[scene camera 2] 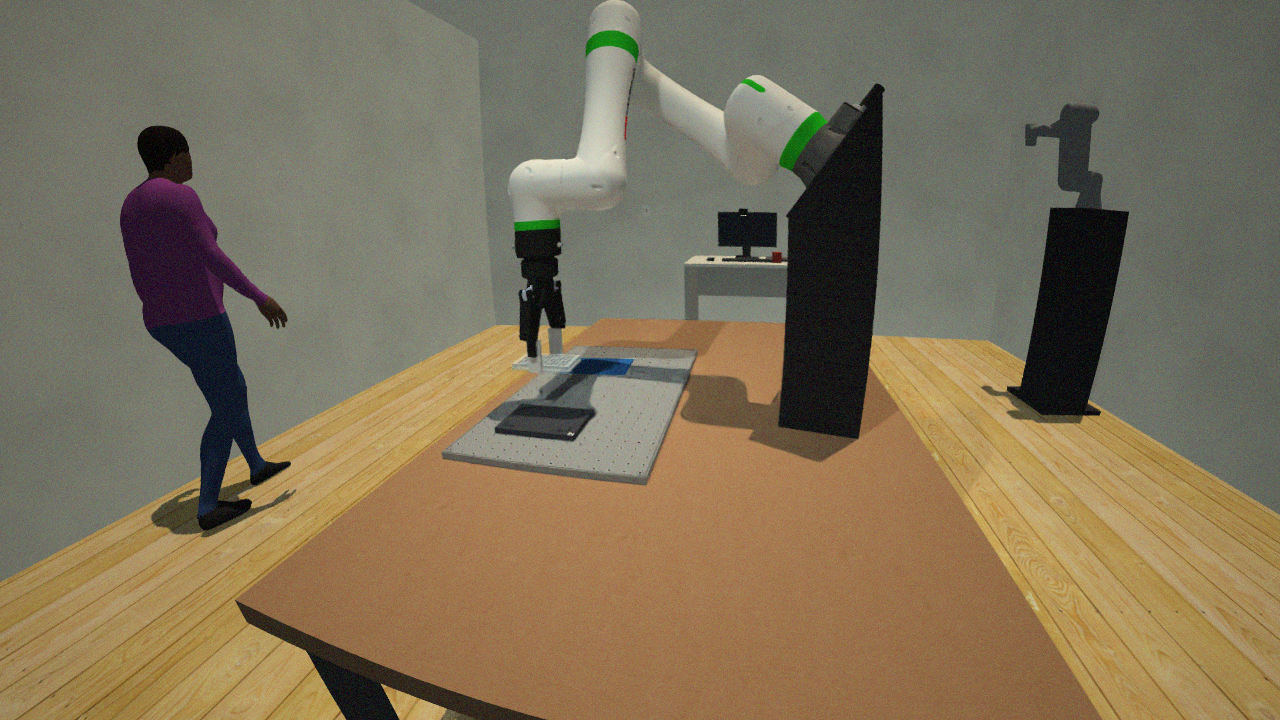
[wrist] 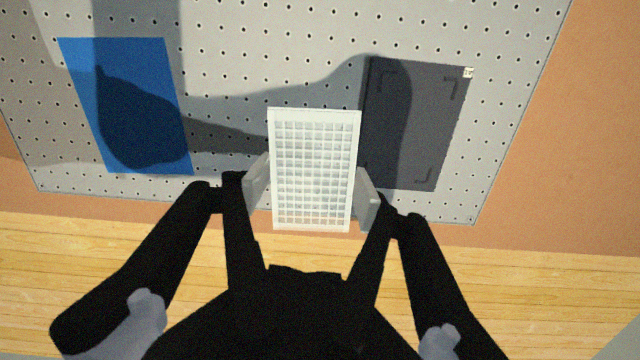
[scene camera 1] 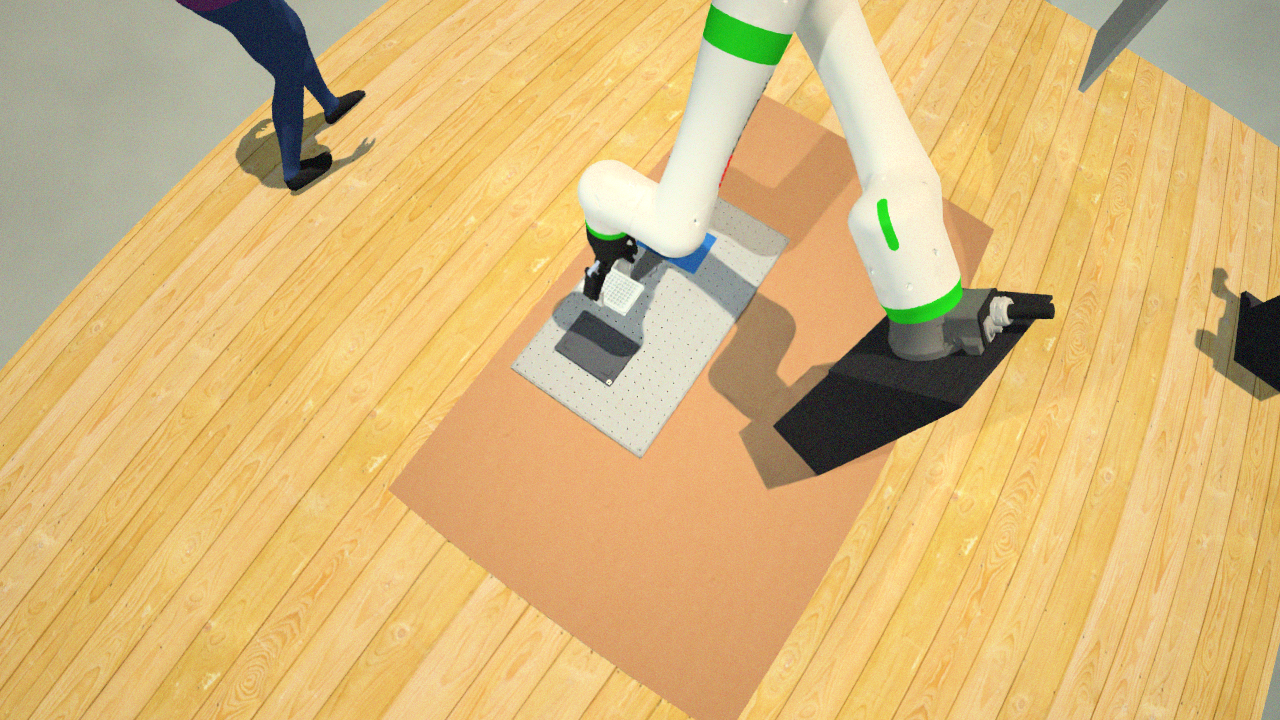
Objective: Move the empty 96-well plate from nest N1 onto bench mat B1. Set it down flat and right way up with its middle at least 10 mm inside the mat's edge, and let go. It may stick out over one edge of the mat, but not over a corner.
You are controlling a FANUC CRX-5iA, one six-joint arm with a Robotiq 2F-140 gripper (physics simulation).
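Pixels of known places: gripper, fingertip midpoint: [scene camera 2: 547, 365] [wrist: 312, 173] [scene camera 1: 611, 288]; arm's base at its link origin: [scene camera 2: 836, 166] [scene camera 1: 934, 332].
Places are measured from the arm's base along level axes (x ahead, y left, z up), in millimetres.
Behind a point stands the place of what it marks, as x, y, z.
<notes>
The white 96-well plate [scene camera 1: 621, 291] @(561, 56, -390) [scene camera 2: 553, 361] @(568, 68, -389) [wrist: 314, 170] @(584, 59, -399) is held between the pads of my gripper [wrist: 312, 173] @(588, 58, -402), which is shut on its long sides. The plate looks level, wells facing up, and hangs above the perforated board between the nest and the mat. The dark nest N1 [scene camera 1: 597, 347] @(550, 176, -471) [scene camera 2: 544, 420] @(550, 185, -470) [wrist: 425, 125] @(543, 197, -470) has no plate on it; in the wrist view it lies to the right of the plate. The blue bench mat B1 [scene camera 1: 698, 254] @(480, -178, -480) [scene camera 2: 608, 366] @(518, -179, -480) [wrist: 145, 100] @(531, -160, -480) lies to the left in the wrist view, partly in shadow. In scene camera 1 the arm hides part of the mat.
The perforated board [scene camera 1: 644, 394] @(397, 210, -482) [scene camera 2: 617, 452] @(387, 266, -482) [wrist: 225, 75] @(498, -55, -482) lies on the brown table [scene camera 1: 626, 555] @(236, 535, -495) [scene camera 2: 626, 582] @(310, 551, -495). The arm's black pedestal [scene camera 1: 868, 402] @(31, 133, -74) [scene camera 2: 827, 313] @(35, 132, -266) stands on the table to the right. A person [scene camera 1: 286, 80] [scene camera 2: 192, 259] is on the floor at the left, off the table.
</notes>
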